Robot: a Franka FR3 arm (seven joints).
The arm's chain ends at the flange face. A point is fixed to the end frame.
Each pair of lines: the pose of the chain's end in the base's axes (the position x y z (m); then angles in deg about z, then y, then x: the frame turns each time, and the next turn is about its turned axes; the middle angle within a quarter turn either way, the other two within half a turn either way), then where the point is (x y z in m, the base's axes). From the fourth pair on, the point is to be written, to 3 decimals.
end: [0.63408, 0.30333, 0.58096, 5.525, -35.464, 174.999]
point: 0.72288 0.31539 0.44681
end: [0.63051, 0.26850, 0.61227, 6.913, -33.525, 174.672]
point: 0.71455 0.28125 0.47515
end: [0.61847, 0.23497, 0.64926, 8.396, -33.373, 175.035]
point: 0.70163 0.25084 0.51193
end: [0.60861, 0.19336, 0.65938, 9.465, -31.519, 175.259]
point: 0.687 0.211 0.519
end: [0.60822, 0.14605, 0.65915, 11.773, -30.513, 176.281]
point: 0.683 0.169 0.518
